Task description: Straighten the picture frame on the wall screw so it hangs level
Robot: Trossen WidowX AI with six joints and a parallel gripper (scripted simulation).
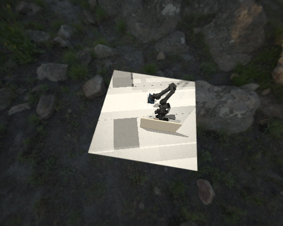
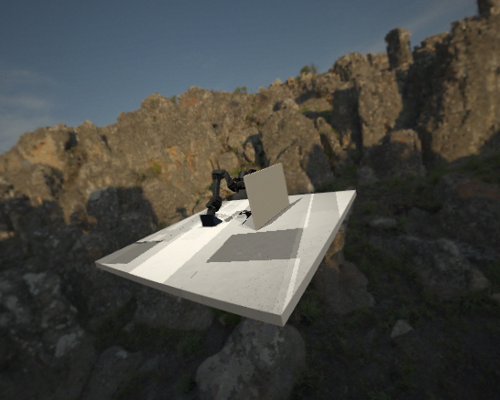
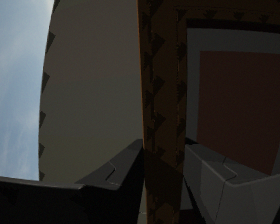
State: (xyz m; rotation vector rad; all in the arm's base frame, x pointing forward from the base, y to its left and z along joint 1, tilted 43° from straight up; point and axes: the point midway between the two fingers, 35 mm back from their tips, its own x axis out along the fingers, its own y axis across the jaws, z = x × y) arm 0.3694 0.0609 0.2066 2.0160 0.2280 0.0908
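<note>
The brown wooden picture frame is 1 cm ahead of my gripper tip, 2 cm to the right of it and 5 cm below it. Also, from my gripper tip: wall panel: 2 cm ahead, 7 cm below.
</note>
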